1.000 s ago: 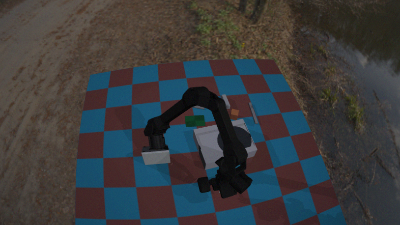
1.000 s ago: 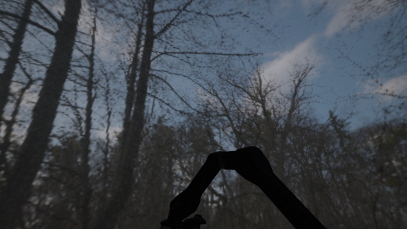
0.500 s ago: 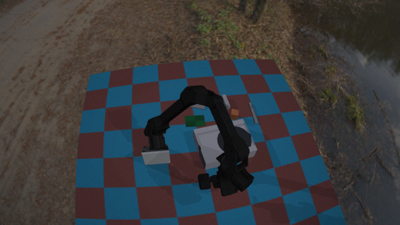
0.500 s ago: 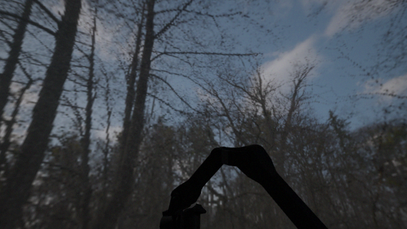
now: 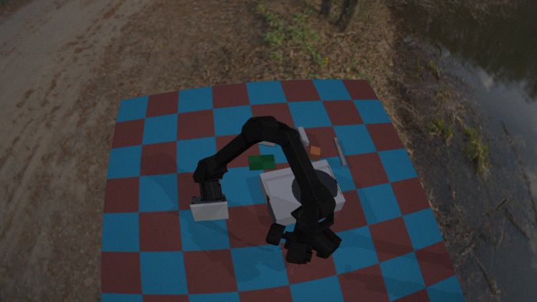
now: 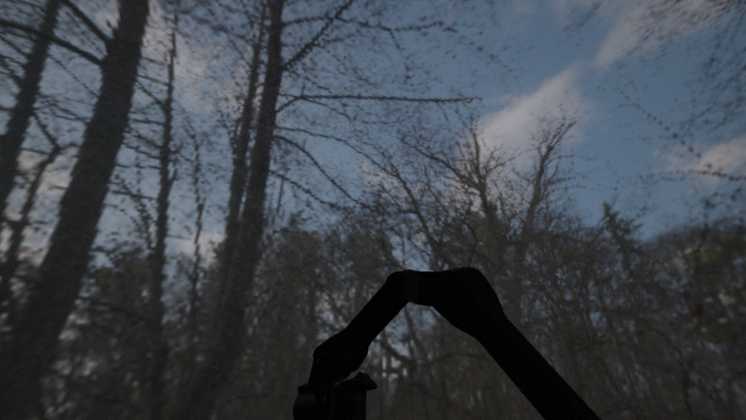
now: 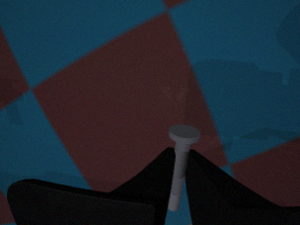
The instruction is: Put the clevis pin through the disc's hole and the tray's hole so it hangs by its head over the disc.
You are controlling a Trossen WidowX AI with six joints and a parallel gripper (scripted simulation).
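The dark round disc lies 240 mm to the left of my gripper tip, 100 mm ahead of it and 10 mm below it. The rest, counted from my gripper tip: steel tray 240 mm to the left, 60 mm ahead, 30 mm below; then flat green piece 400 mm to the left, 70 mm below, 60 mm behind; then steel clevis pin 10 mm to the left, 10 mm above.
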